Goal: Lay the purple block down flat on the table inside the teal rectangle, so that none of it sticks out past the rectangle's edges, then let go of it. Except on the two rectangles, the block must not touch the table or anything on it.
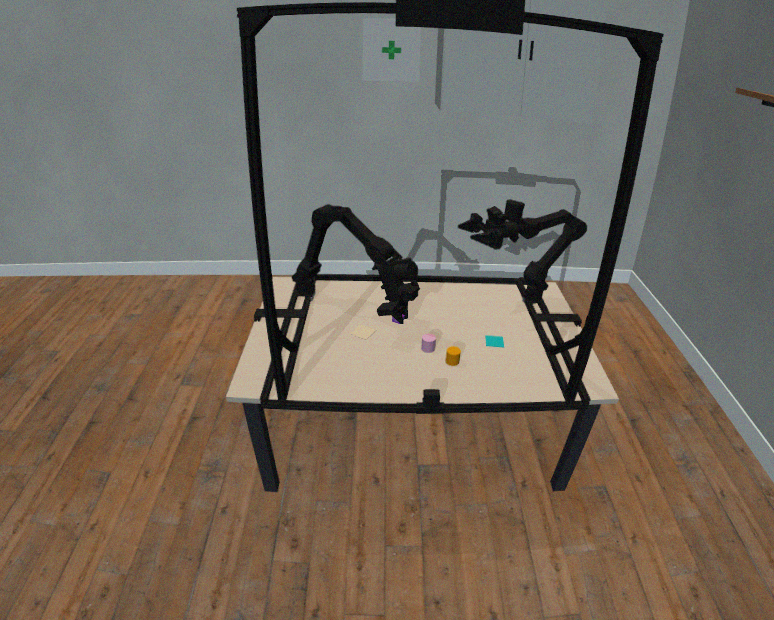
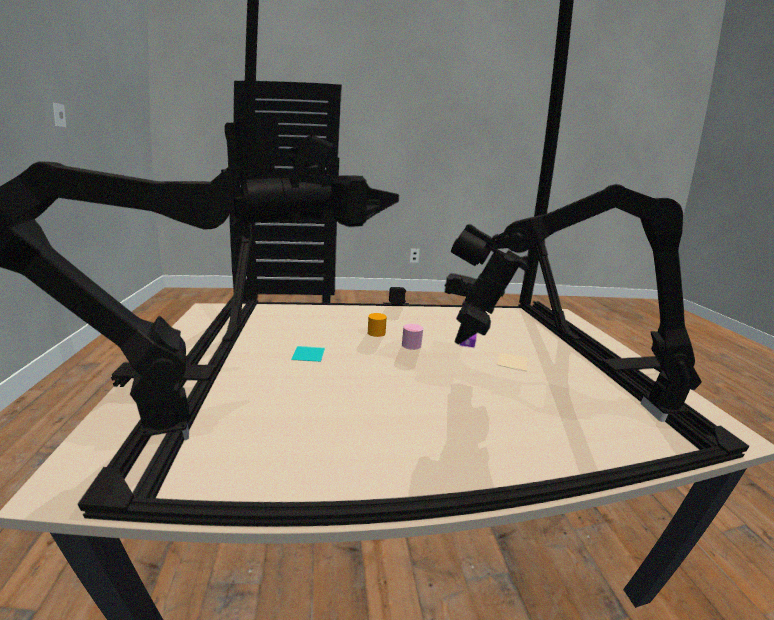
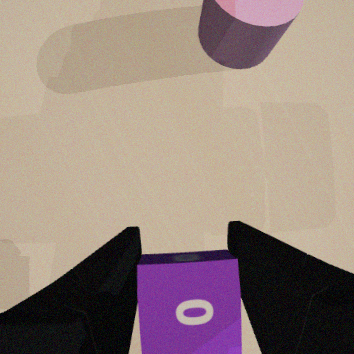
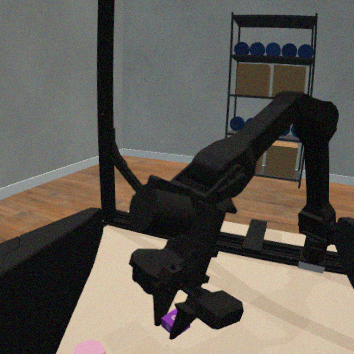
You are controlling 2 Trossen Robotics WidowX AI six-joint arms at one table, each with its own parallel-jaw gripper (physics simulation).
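Frame: origin at the left arm's base, x ahead, y left, z up, level; millimetres.
Seen in the pictures: left gripper, fingertip midpoint: (image 1: 404,321) (image 2: 457,340) (image 3: 183,235) (image 4: 164,331); right gripper, fingertip midpoint: (image 1: 464,231) (image 2: 383,195) (image 4: 222,225); left arm's base, origin of the base link: (image 1: 305,292) (image 2: 665,403) (image 4: 312,257); right arm's base, origin of the base link: (image 1: 533,298) (image 2: 165,420).
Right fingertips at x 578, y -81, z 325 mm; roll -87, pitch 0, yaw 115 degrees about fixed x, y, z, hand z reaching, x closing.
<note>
Pixels of each thing's middle, then the offset from my right fingertips to it. "spot": a spot on its surface instead.
- purple block, body centre: (image 3: 187,302) (image 4: 175,322) (image 2: 468,339) dx -203, dy -115, dz -286 mm
- teal rectangle, surface spot: (image 2: 308,353) (image 1: 494,341) spot: dx +136, dy -133, dz -343 mm
- pink cylinder, body centre: (image 3: 244,12) (image 2: 412,336) (image 1: 428,343) dx -95, dy -198, dz -321 mm
- orange cylinder, body centre: (image 2: 377,324) (image 1: 453,356) dx -14, dy -260, dz -322 mm
- pale beige rectangle, surface spot: (image 2: 513,362) (image 1: 363,330) spot: dx -322, dy -122, dz -343 mm
My left gripper (image 1: 398,316) (image 2: 468,338) (image 3: 183,235) (image 4: 164,331) is shut on the purple block (image 1: 397,319) (image 2: 470,341) (image 3: 189,302) (image 4: 171,319), which bears a white "0", and holds it a little above the table. The teal rectangle (image 1: 494,341) (image 2: 308,353) lies flat on the table, well off from the block, beyond the two cylinders. My right gripper (image 1: 466,225) (image 2: 392,198) is open and empty, held high above the table.
A pink cylinder (image 1: 428,342) (image 2: 412,336) (image 3: 246,28) (image 4: 88,347) and an orange cylinder (image 1: 452,356) (image 2: 376,324) stand between the block and the teal rectangle. A pale beige rectangle (image 1: 361,331) (image 2: 513,362) lies on the table. A black frame (image 1: 255,185) surrounds the table.
</note>
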